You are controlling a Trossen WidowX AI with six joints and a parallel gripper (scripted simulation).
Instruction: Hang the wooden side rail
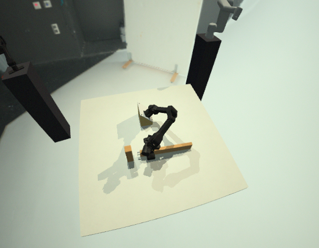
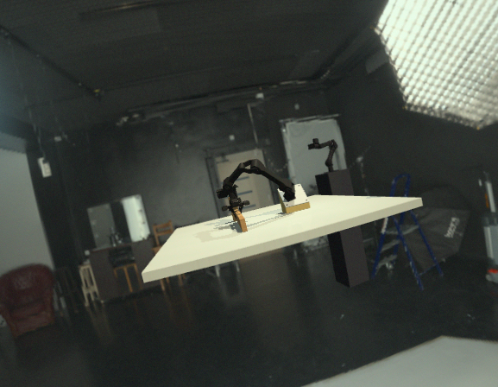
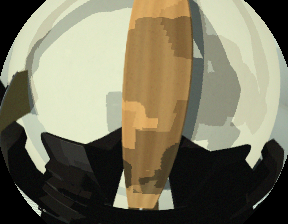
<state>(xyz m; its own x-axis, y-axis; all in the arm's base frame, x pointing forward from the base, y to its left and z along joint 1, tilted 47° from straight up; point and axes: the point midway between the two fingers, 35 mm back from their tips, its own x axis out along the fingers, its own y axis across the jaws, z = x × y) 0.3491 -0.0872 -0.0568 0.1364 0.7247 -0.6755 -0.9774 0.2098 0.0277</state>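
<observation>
Now: gripper tip 160 mm to the left of the wooden headboard post, 50 mm below it and 20 mm past it.
</observation>
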